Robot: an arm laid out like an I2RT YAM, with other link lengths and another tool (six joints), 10 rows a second.
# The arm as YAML. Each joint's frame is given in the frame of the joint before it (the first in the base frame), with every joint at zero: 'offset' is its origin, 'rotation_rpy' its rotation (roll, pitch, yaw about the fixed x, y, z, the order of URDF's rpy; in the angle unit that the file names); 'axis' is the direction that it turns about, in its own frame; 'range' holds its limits. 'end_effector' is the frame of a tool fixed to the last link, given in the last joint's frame.
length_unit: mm
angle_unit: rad
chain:
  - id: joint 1
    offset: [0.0, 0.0, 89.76]
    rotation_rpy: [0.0, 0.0, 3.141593]
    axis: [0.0, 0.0, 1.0]
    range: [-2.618, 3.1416]
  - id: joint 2
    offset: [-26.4, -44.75, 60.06]
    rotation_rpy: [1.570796, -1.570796, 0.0]
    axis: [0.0, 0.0, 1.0]
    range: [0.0, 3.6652]
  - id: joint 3
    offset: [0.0, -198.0, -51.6]
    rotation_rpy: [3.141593, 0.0, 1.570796]
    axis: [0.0, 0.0, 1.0]
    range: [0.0, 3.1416]
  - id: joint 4
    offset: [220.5, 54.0, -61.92]
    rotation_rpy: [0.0, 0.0, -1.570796]
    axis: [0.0, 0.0, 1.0]
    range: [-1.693, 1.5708]
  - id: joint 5
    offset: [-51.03, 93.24, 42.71]
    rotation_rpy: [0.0, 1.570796, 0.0]
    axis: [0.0, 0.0, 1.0]
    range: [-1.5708, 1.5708]
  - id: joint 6
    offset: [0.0, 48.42, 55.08]
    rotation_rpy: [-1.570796, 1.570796, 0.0]
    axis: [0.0, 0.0, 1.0]
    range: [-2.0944, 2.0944]
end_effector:
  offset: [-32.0, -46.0, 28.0]
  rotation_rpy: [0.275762, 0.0, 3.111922]
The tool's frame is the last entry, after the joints.
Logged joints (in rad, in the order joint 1, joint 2, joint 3, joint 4, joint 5, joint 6), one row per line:
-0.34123, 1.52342, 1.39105, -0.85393, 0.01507, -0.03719
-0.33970, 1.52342, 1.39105, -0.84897, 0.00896, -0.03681
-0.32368, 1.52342, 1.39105, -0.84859, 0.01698, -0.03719
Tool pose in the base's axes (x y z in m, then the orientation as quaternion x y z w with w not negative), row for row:
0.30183, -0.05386, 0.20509, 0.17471, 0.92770, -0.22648, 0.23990
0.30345, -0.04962, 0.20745, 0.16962, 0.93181, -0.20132, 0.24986
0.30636, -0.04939, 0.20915, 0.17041, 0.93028, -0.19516, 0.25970
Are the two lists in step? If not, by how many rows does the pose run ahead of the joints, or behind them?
The pose runs 2 rows behind the joints: the pose in row i belongs to the joints in row i - 2.
